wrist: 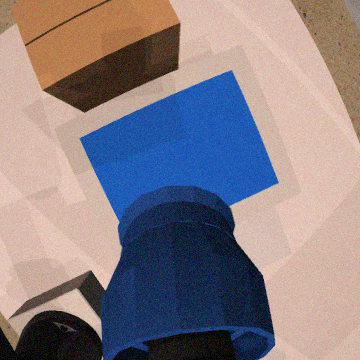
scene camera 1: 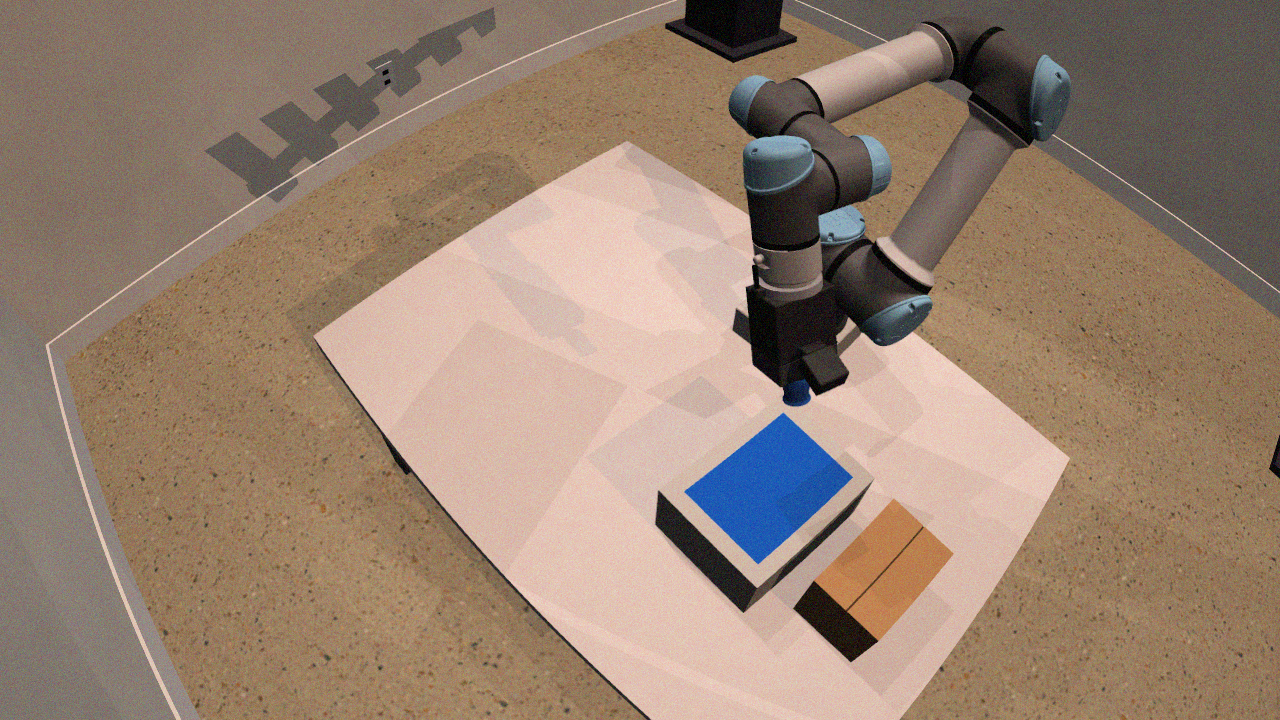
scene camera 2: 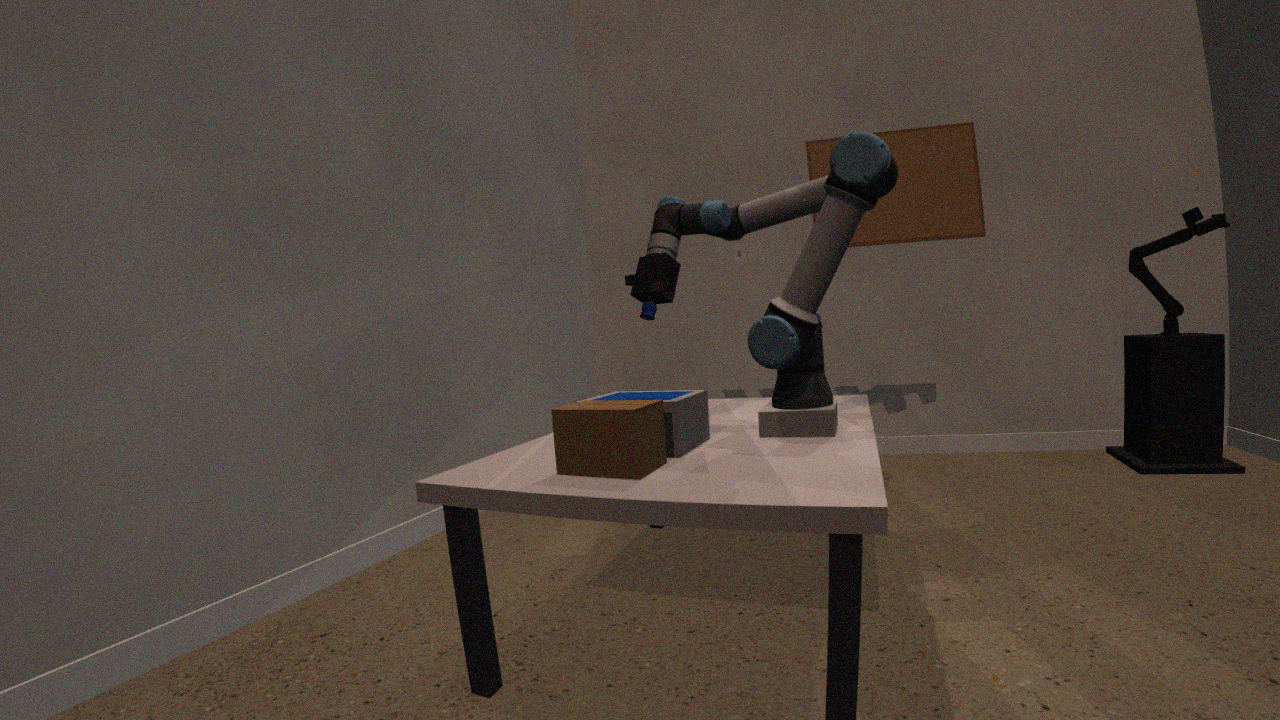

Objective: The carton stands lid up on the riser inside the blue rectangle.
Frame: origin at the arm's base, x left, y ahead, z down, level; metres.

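Seen in the pictures: end effector, tool point: [wrist: 177, 235] [scene camera 1: 796, 397] [scene camera 2: 647, 317]; arm's base, origin of the base link: [wrist: 63, 343] [scene camera 2: 802, 404].
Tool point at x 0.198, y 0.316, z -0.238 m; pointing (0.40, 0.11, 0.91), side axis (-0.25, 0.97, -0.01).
Offsets run from my tool point to a thing's top centre. Level surfaces: height alone.
The orange-brown carton {dx +0.229, dy -0.011, dz +0.172 m} [scene camera 1: 854, 568] [scene camera 2: 608, 438] [wrist: 100, 45] stands on the table beside the riser, with the face that has a dark seam line upward. The grey riser {dx +0.018, dy +0.017, dz +0.182 m} [scene camera 1: 711, 531] [scene camera 2: 689, 425] [wrist: 253, 100] bears the blue rectangle {dx +0.018, dy +0.017, dz +0.182 m} [scene camera 1: 765, 488] [scene camera 2: 644, 394] [wrist: 175, 135] on its top; no carton stands on it. My gripper [scene camera 1: 796, 400] [scene camera 2: 648, 316] [wrist: 176, 200], a blue suction cup, is open and holds nothing. It hangs in the air well above table height, tilted, and in the wrist view it covers one corner of the blue rectangle.
The pale table {dz +0.302 m} [scene camera 1: 554, 465] [scene camera 2: 760, 488] bears the riser, the carton and the arm's grey base block [scene camera 2: 796, 422]. The carton is close to the riser's long side and near a table edge. A black pedestal [scene camera 1: 733, 22] [scene camera 2: 1172, 394] with a small black arm stands on the floor farther off.
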